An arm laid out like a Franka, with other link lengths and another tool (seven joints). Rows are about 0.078 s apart.
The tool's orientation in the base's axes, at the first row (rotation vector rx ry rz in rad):
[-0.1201 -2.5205 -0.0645]
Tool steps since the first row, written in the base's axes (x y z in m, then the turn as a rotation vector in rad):
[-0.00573 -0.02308 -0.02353 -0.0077 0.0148 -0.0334]
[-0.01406 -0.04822 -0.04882 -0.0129 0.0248 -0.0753]
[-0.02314 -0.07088 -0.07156 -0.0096 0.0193 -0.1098]
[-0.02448 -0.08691 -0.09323 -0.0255 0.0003 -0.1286]
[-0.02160 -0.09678 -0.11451 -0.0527 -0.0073 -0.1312]
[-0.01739 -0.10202 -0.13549 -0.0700 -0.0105 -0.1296]
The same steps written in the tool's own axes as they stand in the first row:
[-0.01065 -0.02398 0.02075 -0.0121 0.0133 0.0327]
[-0.02037 -0.05030 0.04428 -0.0315 0.0220 0.0706]
[-0.02782 -0.07419 0.06635 -0.0545 0.0162 0.0964]
[-0.04045 -0.09067 0.08359 -0.0539 -0.0047 0.1194]
[-0.05584 -0.10060 0.09852 -0.0339 -0.0150 0.1366]
[-0.07180 -0.10578 0.11279 -0.0192 -0.0200 0.1451]

